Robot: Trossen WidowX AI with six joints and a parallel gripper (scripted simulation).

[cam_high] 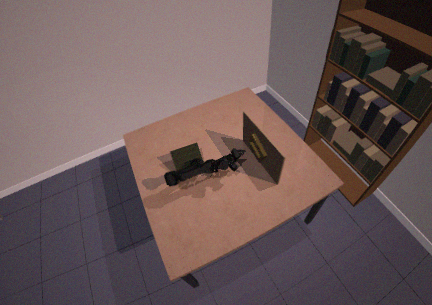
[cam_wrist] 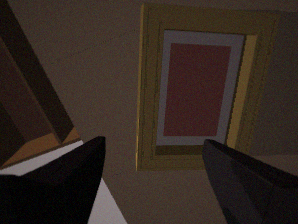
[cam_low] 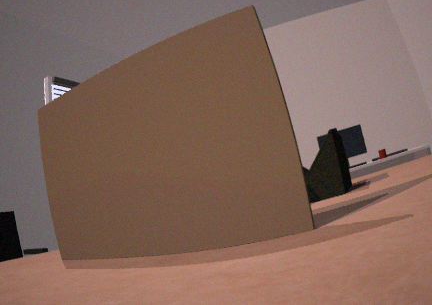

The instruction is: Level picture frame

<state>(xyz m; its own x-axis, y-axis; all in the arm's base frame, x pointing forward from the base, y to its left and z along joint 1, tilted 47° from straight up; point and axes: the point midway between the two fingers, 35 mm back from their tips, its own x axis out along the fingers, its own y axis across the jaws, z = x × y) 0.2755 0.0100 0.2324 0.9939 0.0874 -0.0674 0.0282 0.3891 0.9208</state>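
My gripper tip is now 12 cm short of the picture frame, 4 cm to the right of it and 5 cm above it. Round my gripper tip: wall panel: 13 cm ahead, 3 cm to the left, 6 cm below.
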